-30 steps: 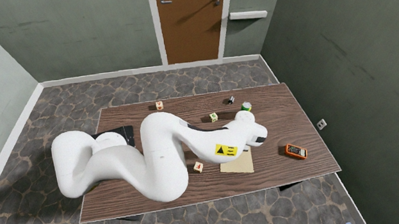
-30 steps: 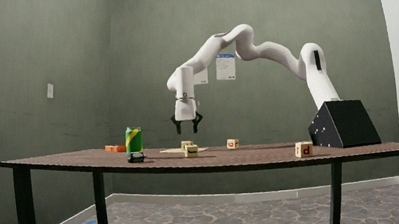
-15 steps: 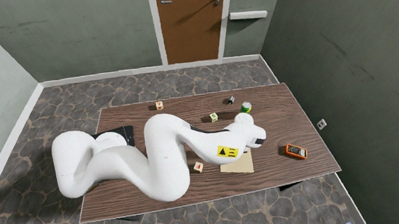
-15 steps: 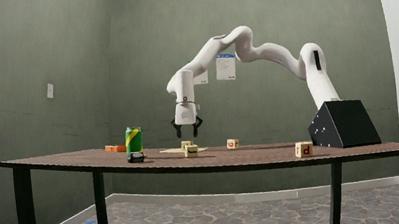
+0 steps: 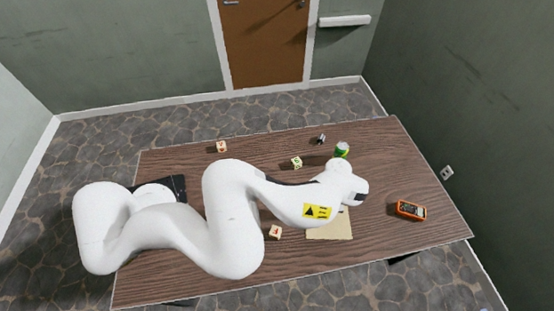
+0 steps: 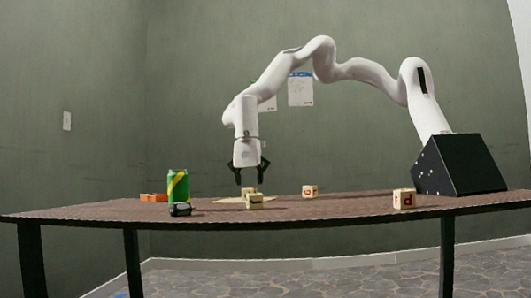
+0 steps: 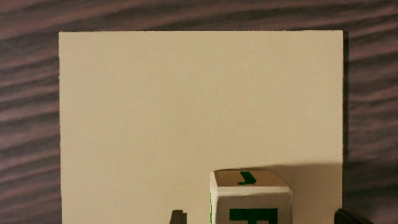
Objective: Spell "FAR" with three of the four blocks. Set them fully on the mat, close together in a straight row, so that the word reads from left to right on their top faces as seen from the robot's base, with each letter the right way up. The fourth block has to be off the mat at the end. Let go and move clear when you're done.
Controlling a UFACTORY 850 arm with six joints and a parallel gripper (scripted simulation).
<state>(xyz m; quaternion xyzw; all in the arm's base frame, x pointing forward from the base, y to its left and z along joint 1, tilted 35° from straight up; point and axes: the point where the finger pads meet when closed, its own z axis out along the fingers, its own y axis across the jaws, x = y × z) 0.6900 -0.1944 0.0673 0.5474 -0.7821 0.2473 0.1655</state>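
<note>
Now: hand 70 mm above the tan mat, 30 mm to the left of it and 20 mm short of it. From my hand the other things lie so: green can (250 mm to the left, 220 mm ahead, 10 mm below); then dark object (390 mm to the left, 180 mm ahead, 60 mm below).
</note>
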